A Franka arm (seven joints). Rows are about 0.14 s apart.
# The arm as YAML. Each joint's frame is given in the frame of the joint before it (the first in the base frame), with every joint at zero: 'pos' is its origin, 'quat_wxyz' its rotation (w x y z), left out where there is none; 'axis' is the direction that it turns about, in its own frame. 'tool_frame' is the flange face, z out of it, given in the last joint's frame.
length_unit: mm
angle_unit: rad
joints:
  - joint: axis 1
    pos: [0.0, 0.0, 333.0]
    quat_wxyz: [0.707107, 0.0, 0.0, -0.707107]
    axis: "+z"
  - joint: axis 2
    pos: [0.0, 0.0, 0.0]
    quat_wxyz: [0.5, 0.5, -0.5, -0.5]
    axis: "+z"
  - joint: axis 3
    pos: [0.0, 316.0, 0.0]
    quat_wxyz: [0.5, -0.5, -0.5, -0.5]
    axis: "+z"
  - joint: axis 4
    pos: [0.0, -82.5, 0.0]
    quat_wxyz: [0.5, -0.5, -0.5, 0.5]
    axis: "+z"
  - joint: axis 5
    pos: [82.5, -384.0, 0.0]
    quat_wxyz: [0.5, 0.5, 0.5, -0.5]
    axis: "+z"
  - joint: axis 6
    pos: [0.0, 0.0, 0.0]
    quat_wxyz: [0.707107, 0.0, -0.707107, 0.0]
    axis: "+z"
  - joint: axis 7
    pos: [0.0, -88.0, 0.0]
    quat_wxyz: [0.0, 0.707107, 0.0, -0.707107]
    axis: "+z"
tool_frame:
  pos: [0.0, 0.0, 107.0]
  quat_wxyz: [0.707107, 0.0, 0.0, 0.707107]
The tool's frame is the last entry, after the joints.
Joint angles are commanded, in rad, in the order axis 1, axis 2, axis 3, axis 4, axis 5, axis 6, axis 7. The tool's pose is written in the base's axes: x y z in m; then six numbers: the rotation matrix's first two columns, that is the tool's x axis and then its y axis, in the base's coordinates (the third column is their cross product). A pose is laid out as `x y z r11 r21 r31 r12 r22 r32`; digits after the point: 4 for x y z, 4 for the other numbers.
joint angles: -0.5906, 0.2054, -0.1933, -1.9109, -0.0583, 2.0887, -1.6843
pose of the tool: 0.4269 -0.4232 0.3898 0.5917 0.8016 -0.0855 0.8022 -0.5960 -0.0356
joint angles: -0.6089, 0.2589, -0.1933, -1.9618, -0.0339, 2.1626, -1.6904
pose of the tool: 0.4177 -0.4279 0.3416 0.6083 0.7907 -0.0691 0.7883 -0.6120 -0.0633
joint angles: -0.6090, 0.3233, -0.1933, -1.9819, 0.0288, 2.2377, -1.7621
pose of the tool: 0.4202 -0.4278 0.3010 0.5814 0.8132 -0.0273 0.8106 -0.5818 -0.0672
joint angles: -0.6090, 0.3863, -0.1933, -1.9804, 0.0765, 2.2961, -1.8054
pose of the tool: 0.4236 -0.4303 0.2691 0.5716 0.8205 -0.0037 0.8187 -0.5707 -0.0642
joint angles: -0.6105, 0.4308, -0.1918, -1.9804, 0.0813, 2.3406, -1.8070
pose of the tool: 0.4242 -0.4320 0.2462 0.5725 0.8199 -0.0101 0.8178 -0.5718 -0.0646
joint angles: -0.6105, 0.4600, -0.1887, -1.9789, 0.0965, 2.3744, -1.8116
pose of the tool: 0.4264 -0.4322 0.2320 0.5751 0.8181 -0.0070 0.8166 -0.5745 -0.0569
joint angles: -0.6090, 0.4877, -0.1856, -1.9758, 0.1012, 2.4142, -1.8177
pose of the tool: 0.4297 -0.4325 0.2197 0.5687 0.8225 -0.0124 0.8215 -0.5686 -0.0422
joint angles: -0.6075, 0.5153, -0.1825, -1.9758, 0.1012, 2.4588, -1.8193
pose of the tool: 0.4322 -0.4322 0.2068 0.5631 0.8261 -0.0216 0.8257 -0.5635 -0.0266
